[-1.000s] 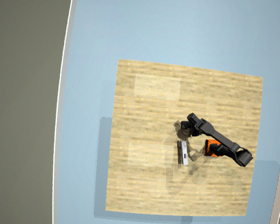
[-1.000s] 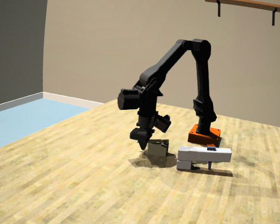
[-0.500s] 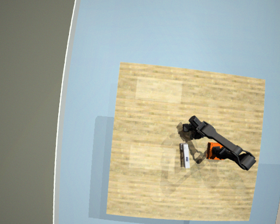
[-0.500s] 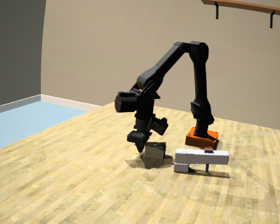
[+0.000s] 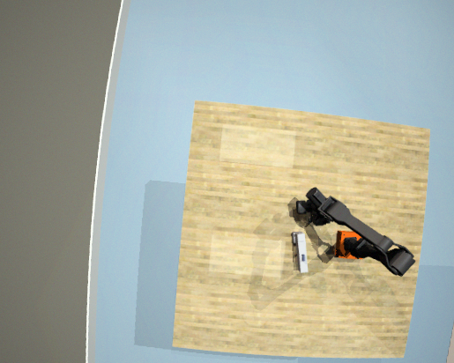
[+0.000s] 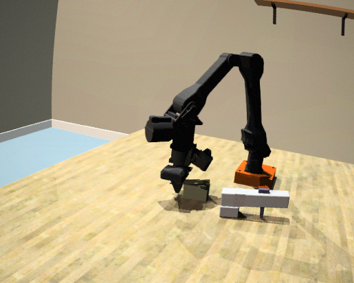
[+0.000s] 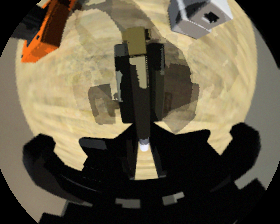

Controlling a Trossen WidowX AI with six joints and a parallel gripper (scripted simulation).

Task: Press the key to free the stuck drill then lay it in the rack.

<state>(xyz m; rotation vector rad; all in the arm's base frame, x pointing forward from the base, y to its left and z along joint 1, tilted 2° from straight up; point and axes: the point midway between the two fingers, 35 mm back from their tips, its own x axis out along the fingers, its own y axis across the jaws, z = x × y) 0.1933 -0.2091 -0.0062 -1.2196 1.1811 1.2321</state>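
Right now my gripper tip is 4 cm to the right of the drill and 4 cm below it. From my gripper tip the other things lie so: housing 22 cm to the left, 7 cm ahead, 4 cm above; then grey slatted rack 5 cm to the left, 1 cm above; then thin dark blue key 25 cm to the left, 7 cm ahead, 5 cm above.
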